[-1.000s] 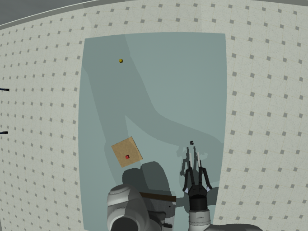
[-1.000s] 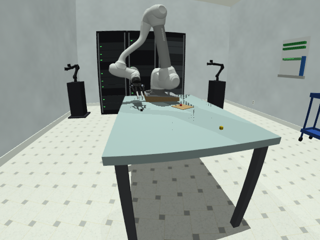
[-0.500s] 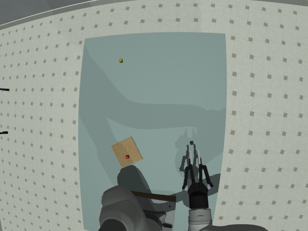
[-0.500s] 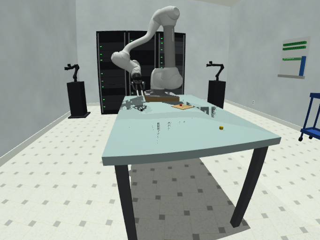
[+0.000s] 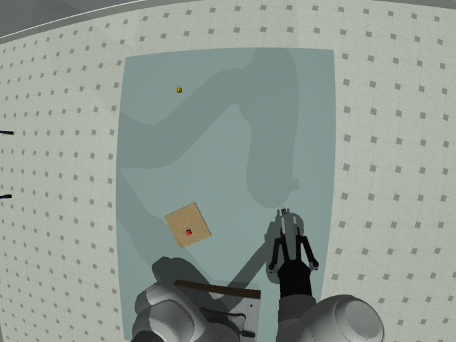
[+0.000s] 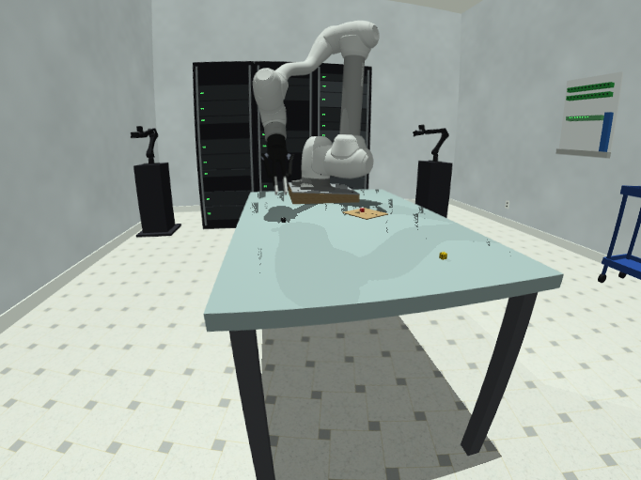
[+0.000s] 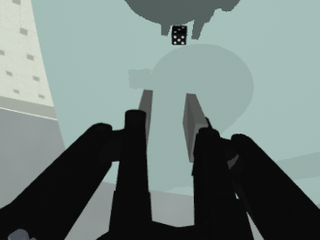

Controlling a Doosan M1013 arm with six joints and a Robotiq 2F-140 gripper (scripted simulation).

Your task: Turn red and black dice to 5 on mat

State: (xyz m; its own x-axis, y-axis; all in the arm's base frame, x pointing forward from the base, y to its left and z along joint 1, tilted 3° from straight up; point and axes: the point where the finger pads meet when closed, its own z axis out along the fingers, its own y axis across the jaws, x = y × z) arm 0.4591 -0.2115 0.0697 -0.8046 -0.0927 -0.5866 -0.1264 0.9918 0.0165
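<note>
Now: the black die 20 mm ahead of my hand, 10 mm to the left of it and 130 mm below it. The rest, counted from my hand: tan mat 60 mm behind, 360 mm to the left, 130 mm below; yellow die 460 mm ahead, 410 mm to the left, 130 mm below; red die 80 mm behind, 350 mm to the left, 120 mm below.
</note>
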